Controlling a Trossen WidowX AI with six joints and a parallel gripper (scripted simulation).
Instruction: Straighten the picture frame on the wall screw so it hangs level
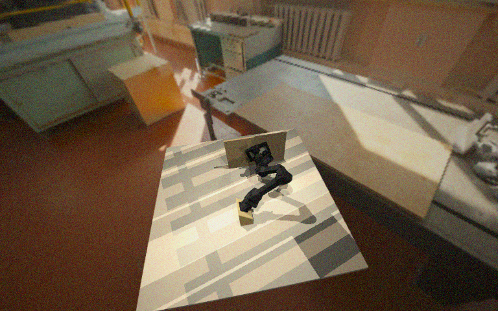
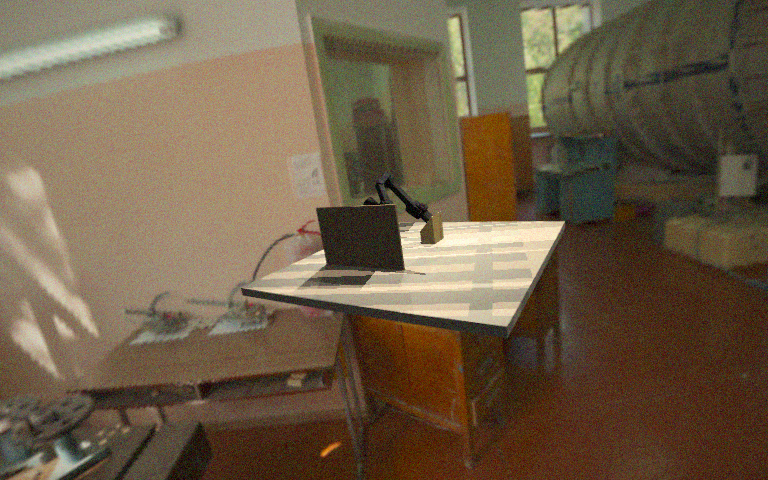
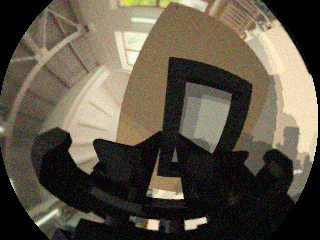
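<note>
Now: the black picture frame 10 mm ahead of my gripper tip, 20 mm to the right of it and 50 mm below it. From my gripper tip the other things lie so: tan wall board (20 mm ahead, 10 mm to the right, 70 mm below).
</note>
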